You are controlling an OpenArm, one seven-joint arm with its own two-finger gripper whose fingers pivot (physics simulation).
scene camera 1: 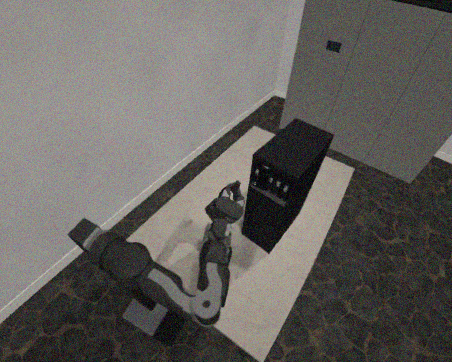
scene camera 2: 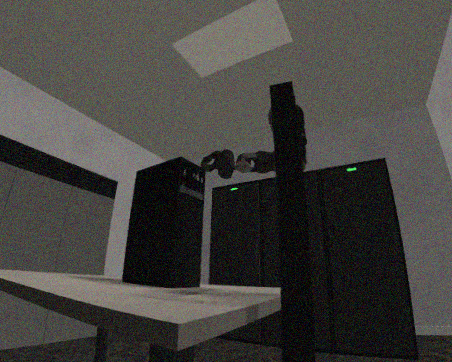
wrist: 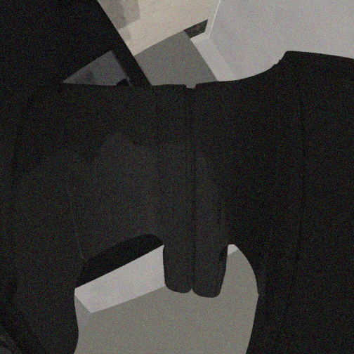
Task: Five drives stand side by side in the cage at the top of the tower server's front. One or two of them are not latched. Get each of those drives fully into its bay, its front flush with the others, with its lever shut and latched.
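Note:
The black tower server (scene camera 1: 260,220) (scene camera 2: 160,230) stands upright, with the drive cage at the top of its front. The drives (scene camera 1: 278,184) (scene camera 2: 193,176) show there as small, dark fronts with light spots; which levers are latched cannot be told. My gripper (scene camera 1: 237,185) (scene camera 2: 204,165) (wrist: 202,192) is shut, its two fingers side by side with nothing between them. In the first scene view it is in front of the cage's left side, apparently a little away from it. In the wrist view the fingers hide most of the middle, and no drive can be made out.
The tower stands on a pale table (scene camera 1: 305,240) (scene camera 2: 150,306). A light wall (scene camera 1: 125,100) runs along the left in the first scene view. A grey cabinet (scene camera 1: 380,85) is behind the tower. Dark racks with green lights (scene camera 2: 365,240) stand in the background of the second scene view.

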